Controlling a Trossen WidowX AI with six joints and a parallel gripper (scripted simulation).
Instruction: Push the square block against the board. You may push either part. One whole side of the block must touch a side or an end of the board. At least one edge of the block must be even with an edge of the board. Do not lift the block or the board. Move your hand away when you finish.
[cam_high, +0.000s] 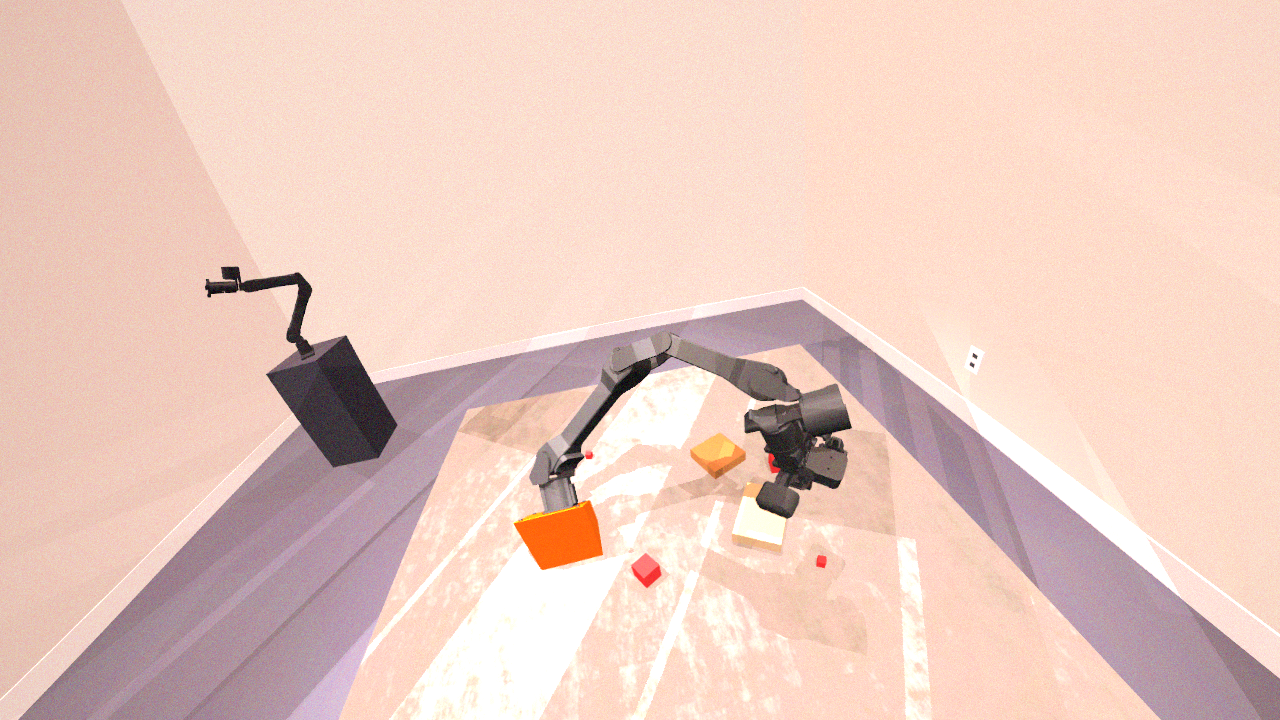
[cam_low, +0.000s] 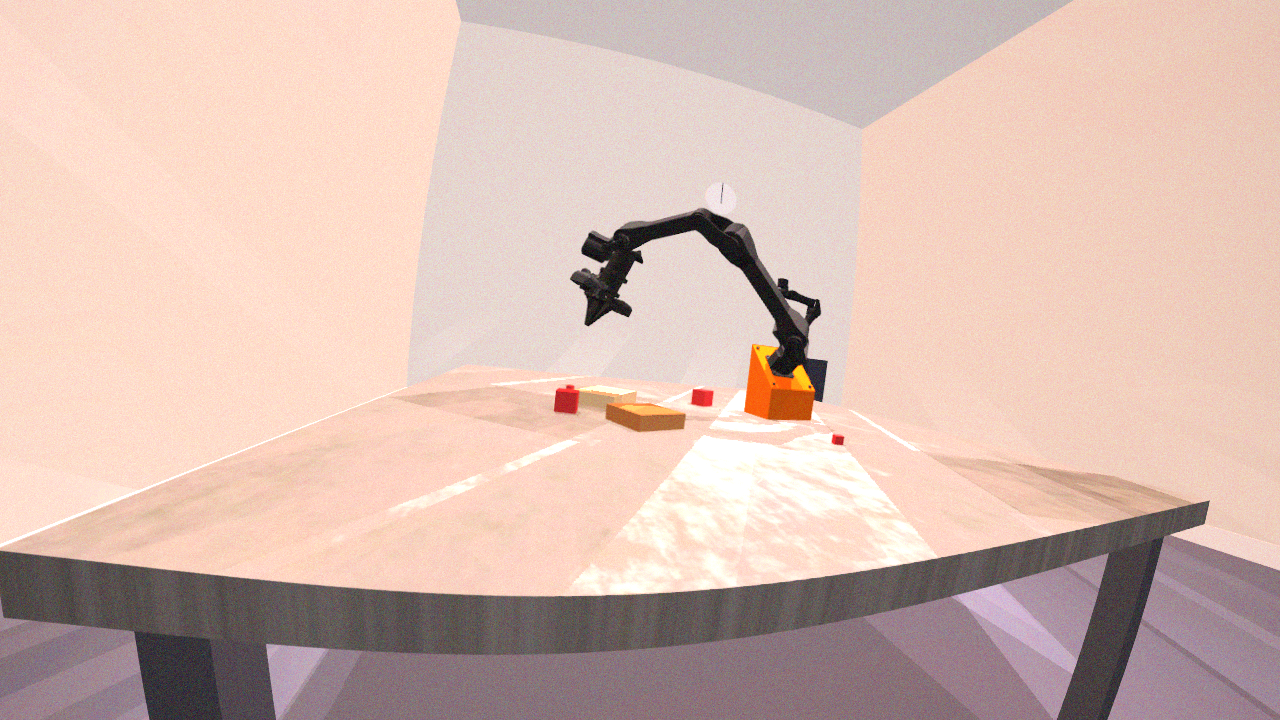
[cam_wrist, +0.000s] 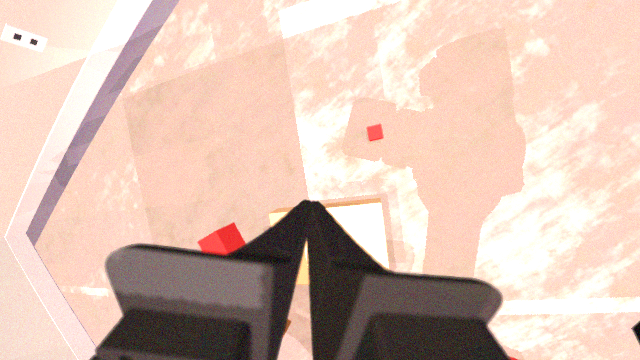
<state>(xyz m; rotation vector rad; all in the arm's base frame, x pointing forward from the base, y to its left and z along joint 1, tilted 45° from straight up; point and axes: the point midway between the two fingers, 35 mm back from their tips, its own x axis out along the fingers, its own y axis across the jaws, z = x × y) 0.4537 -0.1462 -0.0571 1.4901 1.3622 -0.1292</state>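
Right now my gripper tip is 50 mm past the pale yellow flat piece, 80 mm to the right of it and 160 mm above it. Round my gripper tip: orange square block (80 mm behind, 290 mm to the left, 160 mm below).
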